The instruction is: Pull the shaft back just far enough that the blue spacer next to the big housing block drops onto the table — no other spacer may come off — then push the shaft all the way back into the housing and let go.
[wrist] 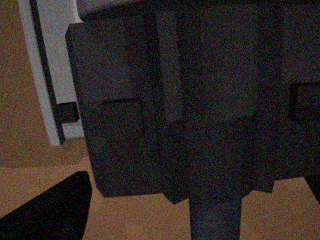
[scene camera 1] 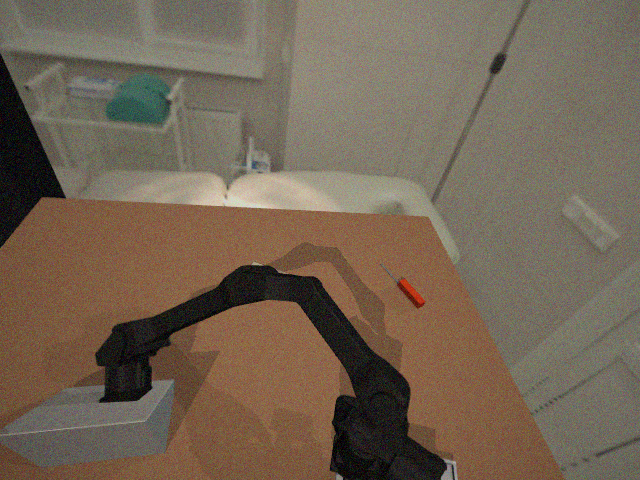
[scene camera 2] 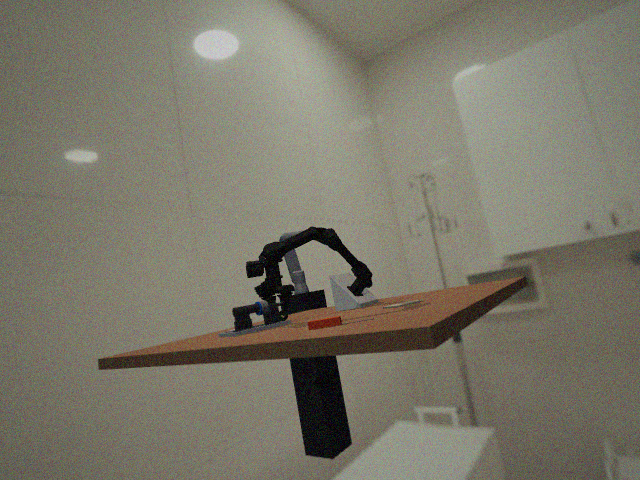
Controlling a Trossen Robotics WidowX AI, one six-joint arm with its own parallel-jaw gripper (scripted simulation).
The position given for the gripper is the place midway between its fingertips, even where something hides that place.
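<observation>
Scene camera 2 shows the gripper [scene camera 2: 279, 312], open and holding nothing. The wrist view also shows the gripper [wrist: 196, 170].
</observation>
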